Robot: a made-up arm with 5 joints. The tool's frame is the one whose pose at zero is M. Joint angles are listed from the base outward.
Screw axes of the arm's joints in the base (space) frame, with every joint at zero. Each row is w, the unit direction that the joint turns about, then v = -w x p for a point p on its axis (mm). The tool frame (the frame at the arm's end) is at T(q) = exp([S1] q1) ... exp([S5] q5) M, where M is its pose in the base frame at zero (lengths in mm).
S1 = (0, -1, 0, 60, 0, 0)
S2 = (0, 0, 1, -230, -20, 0)
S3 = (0, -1, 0, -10, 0, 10)
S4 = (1, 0, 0, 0, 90, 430)
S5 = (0, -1, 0, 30, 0, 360)
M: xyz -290 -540 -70 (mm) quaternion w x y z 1 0 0 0
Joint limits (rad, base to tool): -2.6..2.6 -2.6..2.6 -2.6..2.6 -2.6..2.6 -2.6..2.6
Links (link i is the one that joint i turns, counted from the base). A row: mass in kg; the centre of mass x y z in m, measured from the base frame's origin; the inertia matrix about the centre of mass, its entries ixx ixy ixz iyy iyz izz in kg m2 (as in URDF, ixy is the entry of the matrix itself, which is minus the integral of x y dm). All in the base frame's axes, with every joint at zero. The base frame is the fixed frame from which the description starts. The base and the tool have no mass.
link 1: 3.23; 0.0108 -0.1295 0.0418; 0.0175 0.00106 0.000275 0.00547 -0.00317 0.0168
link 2: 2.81; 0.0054 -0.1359 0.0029; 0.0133 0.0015 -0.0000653 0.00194 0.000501 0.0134
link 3: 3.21; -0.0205 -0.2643 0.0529; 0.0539 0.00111 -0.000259 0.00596 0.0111 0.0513
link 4: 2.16; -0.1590 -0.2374 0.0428; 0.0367 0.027 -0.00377 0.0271 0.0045 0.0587
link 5: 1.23; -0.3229 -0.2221 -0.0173; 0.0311 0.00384 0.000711 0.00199 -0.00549 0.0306
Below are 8 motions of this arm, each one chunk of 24 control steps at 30 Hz.
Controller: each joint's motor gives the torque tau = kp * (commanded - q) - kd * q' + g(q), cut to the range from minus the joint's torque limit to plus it. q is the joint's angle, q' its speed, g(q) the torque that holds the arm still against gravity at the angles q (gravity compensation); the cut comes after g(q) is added. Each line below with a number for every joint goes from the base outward.
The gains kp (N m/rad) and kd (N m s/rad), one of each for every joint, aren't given. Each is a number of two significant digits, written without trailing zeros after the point. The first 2 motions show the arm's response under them.
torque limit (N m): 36 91 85 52 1.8
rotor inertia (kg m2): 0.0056 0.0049 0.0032 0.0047 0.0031
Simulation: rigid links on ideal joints. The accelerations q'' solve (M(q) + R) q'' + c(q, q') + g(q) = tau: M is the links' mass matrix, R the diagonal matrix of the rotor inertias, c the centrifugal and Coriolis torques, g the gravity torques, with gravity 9.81 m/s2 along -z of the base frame. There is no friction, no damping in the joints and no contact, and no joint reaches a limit. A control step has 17 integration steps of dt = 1/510 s. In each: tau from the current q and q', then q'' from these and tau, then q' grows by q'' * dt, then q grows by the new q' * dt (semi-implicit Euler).
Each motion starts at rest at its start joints. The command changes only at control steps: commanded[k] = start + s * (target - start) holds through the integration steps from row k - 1 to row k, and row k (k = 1, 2, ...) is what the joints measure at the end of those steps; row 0 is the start. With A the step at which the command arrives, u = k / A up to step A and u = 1 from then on. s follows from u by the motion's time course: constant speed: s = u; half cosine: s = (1 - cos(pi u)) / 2; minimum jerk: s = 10 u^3 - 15 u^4 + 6 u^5; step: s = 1 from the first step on.
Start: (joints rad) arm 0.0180 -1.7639 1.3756 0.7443 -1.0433
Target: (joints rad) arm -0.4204 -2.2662 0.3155 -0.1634 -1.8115
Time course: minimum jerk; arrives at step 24
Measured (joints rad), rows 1 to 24:
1: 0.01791 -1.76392 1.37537 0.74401 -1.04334
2: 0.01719 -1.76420 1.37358 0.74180 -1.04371
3: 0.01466 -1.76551 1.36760 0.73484 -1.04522
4: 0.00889 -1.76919 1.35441 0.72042 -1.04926
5: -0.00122 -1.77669 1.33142 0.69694 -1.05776
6: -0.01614 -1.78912 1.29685 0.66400 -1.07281
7: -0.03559 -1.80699 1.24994 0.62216 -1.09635
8: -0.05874 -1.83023 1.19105 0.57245 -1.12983
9: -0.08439 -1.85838 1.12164 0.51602 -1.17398
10: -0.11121 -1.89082 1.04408 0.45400 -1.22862
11: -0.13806 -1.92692 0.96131 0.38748 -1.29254
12: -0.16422 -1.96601 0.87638 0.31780 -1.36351
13: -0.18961 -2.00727 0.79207 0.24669 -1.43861
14: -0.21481 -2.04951 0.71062 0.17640 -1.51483
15: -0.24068 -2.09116 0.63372 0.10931 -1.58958
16: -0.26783 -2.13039 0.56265 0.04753 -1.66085
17: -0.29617 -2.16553 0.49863 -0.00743 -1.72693
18: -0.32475 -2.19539 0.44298 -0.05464 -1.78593
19: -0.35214 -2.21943 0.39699 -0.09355 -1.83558
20: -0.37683 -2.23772 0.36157 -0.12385 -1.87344
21: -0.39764 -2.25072 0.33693 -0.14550 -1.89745
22: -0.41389 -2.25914 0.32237 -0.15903 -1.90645
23: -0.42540 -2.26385 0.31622 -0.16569 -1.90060
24: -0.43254 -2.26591 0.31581 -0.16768 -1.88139
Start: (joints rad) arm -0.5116 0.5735 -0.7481 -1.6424 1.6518
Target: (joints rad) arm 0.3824 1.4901 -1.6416 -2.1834 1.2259
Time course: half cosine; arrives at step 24
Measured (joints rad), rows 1 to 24:
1: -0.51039 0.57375 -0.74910 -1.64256 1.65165
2: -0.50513 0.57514 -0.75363 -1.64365 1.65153
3: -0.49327 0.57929 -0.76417 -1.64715 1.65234
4: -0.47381 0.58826 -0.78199 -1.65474 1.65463
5: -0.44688 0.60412 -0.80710 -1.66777 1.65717
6: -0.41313 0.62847 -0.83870 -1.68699 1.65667
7: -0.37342 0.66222 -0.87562 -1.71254 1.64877
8: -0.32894 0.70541 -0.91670 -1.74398 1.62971
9: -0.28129 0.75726 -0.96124 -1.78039 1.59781
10: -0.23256 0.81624 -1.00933 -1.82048 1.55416
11: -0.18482 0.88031 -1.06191 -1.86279 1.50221
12: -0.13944 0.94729 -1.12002 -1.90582 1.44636
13: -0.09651 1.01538 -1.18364 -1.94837 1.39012
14: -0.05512 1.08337 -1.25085 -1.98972 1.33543
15: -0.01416 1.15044 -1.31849 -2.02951 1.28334
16: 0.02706 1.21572 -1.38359 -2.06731 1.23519
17: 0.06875 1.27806 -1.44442 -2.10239 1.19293
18: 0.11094 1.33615 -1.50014 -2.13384 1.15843
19: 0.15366 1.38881 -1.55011 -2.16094 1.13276
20: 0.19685 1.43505 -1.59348 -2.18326 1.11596
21: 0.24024 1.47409 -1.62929 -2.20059 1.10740
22: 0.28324 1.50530 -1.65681 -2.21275 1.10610
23: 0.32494 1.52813 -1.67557 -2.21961 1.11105
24: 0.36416 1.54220 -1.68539 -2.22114 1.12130
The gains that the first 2 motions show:
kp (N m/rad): 35 120 96 110 2.5
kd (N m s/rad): 1.9 6.5 3.2 2.9 0.12
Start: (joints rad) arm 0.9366 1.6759 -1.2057 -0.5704 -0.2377
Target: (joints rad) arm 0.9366 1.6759 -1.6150 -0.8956 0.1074
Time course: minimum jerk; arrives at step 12
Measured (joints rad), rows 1 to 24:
1: 0.93673 1.67555 -1.20642 -0.57129 -0.23711
2: 0.93765 1.67348 -1.21151 -0.57737 -0.23320
3: 0.94025 1.66915 -1.22632 -0.59387 -0.22280
4: 0.94491 1.66381 -1.25489 -0.62344 -0.20442
5: 0.95115 1.65956 -1.29827 -0.66515 -0.17853
6: 0.95766 1.65814 -1.35441 -0.71532 -0.14688
7: 0.96266 1.66033 -1.41885 -0.76861 -0.11150
8: 0.96437 1.66593 -1.48561 -0.81900 -0.07387
9: 0.96150 1.67401 -1.54805 -0.86076 -0.03471
10: 0.95359 1.68309 -1.59964 -0.88958 0.00573
11: 0.94134 1.69130 -1.63504 -0.90381 0.04687
12: 0.92683 1.69650 -1.65185 -0.90574 0.08721
13: 0.91335 1.69691 -1.65230 -0.90167 0.12389
14: 0.90394 1.69288 -1.64208 -0.89778 0.15157
15: 0.89995 1.68672 -1.62762 -0.89666 0.16449
16: 0.90101 1.68083 -1.61419 -0.89773 0.16068
17: 0.90575 1.67655 -1.60502 -0.89926 0.14365
18: 0.91265 1.67414 -1.60122 -0.89997 0.12059
19: 0.92050 1.67327 -1.60218 -0.89945 0.09913
20: 0.92844 1.67341 -1.60622 -0.89795 0.08467
21: 0.93588 1.67404 -1.61138 -0.89602 0.07931
22: 0.94232 1.67477 -1.61597 -0.89418 0.08213
23: 0.94735 1.67530 -1.61895 -0.89281 0.09029
24: 0.95070 1.67554 -1.62005 -0.89209 0.10028

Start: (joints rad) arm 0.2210 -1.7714 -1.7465 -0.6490 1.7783
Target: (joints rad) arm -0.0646 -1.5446 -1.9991 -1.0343 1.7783
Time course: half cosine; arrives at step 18
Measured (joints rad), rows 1 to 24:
1: 0.22023 -1.77113 -1.74761 -0.65040 1.77734
2: 0.21720 -1.76962 -1.75178 -0.65592 1.77404
3: 0.21096 -1.76562 -1.75982 -0.66720 1.76875
4: 0.20131 -1.75837 -1.77126 -0.68449 1.76320
5: 0.18839 -1.74776 -1.78528 -0.70731 1.75903
6: 0.17239 -1.73413 -1.80124 -0.73486 1.75698
7: 0.15359 -1.71800 -1.81868 -0.76609 1.75694
8: 0.13245 -1.69999 -1.83734 -0.79980 1.75835
9: 0.10953 -1.68072 -1.85702 -0.83471 1.76067
10: 0.08556 -1.66081 -1.87750 -0.86960 1.76358
11: 0.06133 -1.64088 -1.89845 -0.90331 1.76706
12: 0.03761 -1.62146 -1.91941 -0.93484 1.77121
13: 0.01512 -1.60311 -1.93975 -0.96330 1.77613
14: -0.00550 -1.58631 -1.95873 -0.98791 1.78179
15: -0.02372 -1.57157 -1.97552 -1.00803 1.78798
16: -0.03909 -1.55934 -1.98933 -1.02309 1.79433
17: -0.05122 -1.55004 -1.99947 -1.03268 1.80043
18: -0.05979 -1.54402 -2.00537 -1.03653 1.80585
19: -0.06517 -1.54127 -2.00722 -1.03574 1.80949
20: -0.06867 -1.54105 -2.00625 -1.03322 1.80954
21: -0.07143 -1.54216 -2.00390 -1.03151 1.80527
22: -0.07366 -1.54355 -2.00121 -1.03130 1.79776
23: -0.07506 -1.54467 -1.99882 -1.03209 1.78917
24: -0.07530 -1.54534 -1.99710 -1.03309 1.78154

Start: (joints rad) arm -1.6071 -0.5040 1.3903 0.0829 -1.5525
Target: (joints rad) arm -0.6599 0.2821 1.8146 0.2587 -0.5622
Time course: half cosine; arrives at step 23
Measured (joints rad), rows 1 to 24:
1: -1.60684 -0.50317 1.39080 0.08344 -1.55354
2: -1.60541 -0.49928 1.39274 0.08562 -1.55681
3: -1.60153 -0.48995 1.39682 0.09025 -1.56098
4: -1.59400 -0.47370 1.40347 0.09746 -1.56232
5: -1.58183 -0.45013 1.41303 0.10694 -1.55662
6: -1.56414 -0.41954 1.42580 0.11812 -1.54084
7: -1.54000 -0.38263 1.44194 0.13049 -1.51372
8: -1.50848 -0.34035 1.46146 0.14361 -1.47567
9: -1.46876 -0.29372 1.48423 0.15716 -1.42826
10: -1.42031 -0.24380 1.51004 0.17082 -1.37355
11: -1.36309 -0.19165 1.53859 0.18421 -1.31366
12: -1.29756 -0.13827 1.56955 0.19689 -1.25049
13: -1.22460 -0.08461 1.60240 0.20843 -1.18561
14: -1.14549 -0.03164 1.63649 0.21850 -1.12015
15: -1.06187 0.01973 1.67107 0.22685 -1.05482
16: -0.97567 0.06858 1.70528 0.23334 -0.98995
17: -0.88910 0.11404 1.73824 0.23786 -0.92566
18: -0.80454 0.15530 1.76906 0.24043 -0.86211
19: -0.72447 0.19158 1.79690 0.24114 -0.79981
20: -0.65141 0.22221 1.82097 0.24018 -0.73993
21: -0.58776 0.24662 1.84059 0.23785 -0.68435
22: -0.53573 0.26435 1.85520 0.23450 -0.63569
23: -0.49720 0.27509 1.86437 0.23052 -0.59695
24: -0.47350 0.27954 1.86853 0.22676 -0.57036

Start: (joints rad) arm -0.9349 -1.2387 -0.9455 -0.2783 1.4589
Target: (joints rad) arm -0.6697 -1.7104 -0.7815 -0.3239 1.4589
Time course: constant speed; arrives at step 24
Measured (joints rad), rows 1 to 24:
1: -0.93279 -1.24329 -0.94475 -0.27970 1.46316
2: -0.92696 -1.25476 -0.94068 -0.28137 1.47305
3: -0.91813 -1.27175 -0.93360 -0.28313 1.48270
4: -0.90751 -1.29183 -0.92492 -0.28516 1.48687
5: -0.89602 -1.31297 -0.91588 -0.28746 1.48402
6: -0.88414 -1.33399 -0.90720 -0.28987 1.47580
7: -0.87205 -1.35445 -0.89917 -0.29222 1.46538
8: -0.85985 -1.37437 -0.89178 -0.29441 1.45582
9: -0.84764 -1.39395 -0.88489 -0.29640 1.44910
10: -0.83554 -1.41340 -0.87832 -0.29822 1.44592
11: -0.82369 -1.43286 -0.87192 -0.29991 1.44588
12: -0.81218 -1.45238 -0.86555 -0.30154 1.44803
13: -0.80102 -1.47200 -0.85913 -0.30318 1.45122
14: -0.79019 -1.49168 -0.85260 -0.30486 1.45449
15: -0.77957 -1.51140 -0.84593 -0.30663 1.45717
16: -0.76907 -1.53114 -0.83912 -0.30849 1.45892
17: -0.75856 -1.55086 -0.83221 -0.31043 1.45969
18: -0.74798 -1.57056 -0.82522 -0.31243 1.45963
19: -0.73726 -1.59023 -0.81820 -0.31445 1.45897
20: -0.72640 -1.60988 -0.81120 -0.31648 1.45801
21: -0.71540 -1.62951 -0.80424 -0.31847 1.45699
22: -0.70429 -1.64913 -0.79735 -0.32042 1.45611
23: -0.69311 -1.66876 -0.79050 -0.32233 1.45549
24: -0.68189 -1.68839 -0.78371 -0.32419 1.45516

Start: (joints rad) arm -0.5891 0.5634 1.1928 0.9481 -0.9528
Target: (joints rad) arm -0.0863 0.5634 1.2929 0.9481 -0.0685
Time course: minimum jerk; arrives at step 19
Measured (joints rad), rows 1 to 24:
1: -0.58905 0.56338 1.19278 0.94813 -0.95263
2: -0.58866 0.56327 1.19268 0.94831 -0.95119
3: -0.58732 0.56297 1.19242 0.94886 -0.94585
4: -0.58418 0.56244 1.19207 0.94988 -0.93285
5: -0.57825 0.56170 1.19187 0.95139 -0.90821
6: -0.56842 0.56080 1.19220 0.95324 -0.86877
7: -0.55358 0.55980 1.19356 0.95522 -0.81302
8: -0.53269 0.55875 1.19648 0.95707 -0.74156
9: -0.50491 0.55768 1.20144 0.95850 -0.65709
10: -0.46976 0.55664 1.20876 0.95928 -0.56419
11: -0.42721 0.55570 1.21860 0.95927 -0.46866
12: -0.37783 0.55497 1.23088 0.95840 -0.37670
13: -0.32282 0.55457 1.24529 0.95671 -0.29397
14: -0.26395 0.55465 1.26127 0.95430 -0.22477
15: -0.20342 0.55533 1.27803 0.95127 -0.17157
16: -0.14372 0.55669 1.29463 0.94777 -0.13493
17: -0.08740 0.55873 1.31009 0.94399 -0.11369
18: -0.03689 0.56134 1.32348 0.94026 -0.10529
19: 0.00574 0.56428 1.33408 0.93695 -0.10603
20: 0.03896 0.56721 1.34141 0.93450 -0.11136
21: 0.06182 0.56979 1.34535 0.93322 -0.11690
22: 0.07396 0.57179 1.34602 0.93316 -0.11967
23: 0.07556 0.57303 1.34373 0.93423 -0.11857
24: 0.06740 0.57344 1.33892 0.93620 -0.11412

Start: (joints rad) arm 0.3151 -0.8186 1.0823 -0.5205 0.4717
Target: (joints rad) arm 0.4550 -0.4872 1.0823 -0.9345 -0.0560
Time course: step
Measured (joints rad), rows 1 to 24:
1: 0.38597 -0.74064 0.97479 -0.66605 0.49729
2: 0.40517 -0.63131 0.97481 -0.81874 0.49673
3: 0.38100 -0.54643 1.04036 -0.94497 0.34486
4: 0.35907 -0.49222 1.10190 -1.02997 0.08450
5: 0.35860 -0.46504 1.13272 -1.05887 -0.16808
6: 0.38050 -0.45939 1.13146 -1.03715 -0.32556
7: 0.41510 -0.46639 1.11189 -0.98656 -0.36990
8: 0.45135 -0.47694 1.08982 -0.93354 -0.32841
9: 0.48192 -0.48553 1.07522 -0.89771 -0.23818
10: 0.50336 -0.49018 1.07146 -0.88646 -0.13241
11: 0.51533 -0.49114 1.07687 -0.89587 -0.03932
12: 0.51953 -0.48974 1.08698 -0.91558 0.02036
13: 0.51844 -0.48746 1.09683 -0.93478 0.03855
14: 0.51422 -0.48529 1.10285 -0.94654 0.02151
15: 0.50832 -0.48378 1.10369 -0.94927 -0.01497
16: 0.50135 -0.48317 1.10012 -0.94530 -0.05363
17: 0.49330 -0.48352 1.09409 -0.93857 -0.08211
18: 0.48401 -0.48459 1.08774 -0.93260 -0.09523
19: 0.47353 -0.48597 1.08253 -0.92937 -0.09407
20: 0.46232 -0.48723 1.07904 -0.92920 -0.08341
21: 0.45117 -0.48811 1.07711 -0.93118 -0.06911
22: 0.44098 -0.48858 1.07620 -0.93390 -0.05609
23: 0.43256 -0.48874 1.07574 -0.93615 -0.04724
24: 0.42644 -0.48874 1.07537 -0.93730 -0.04328

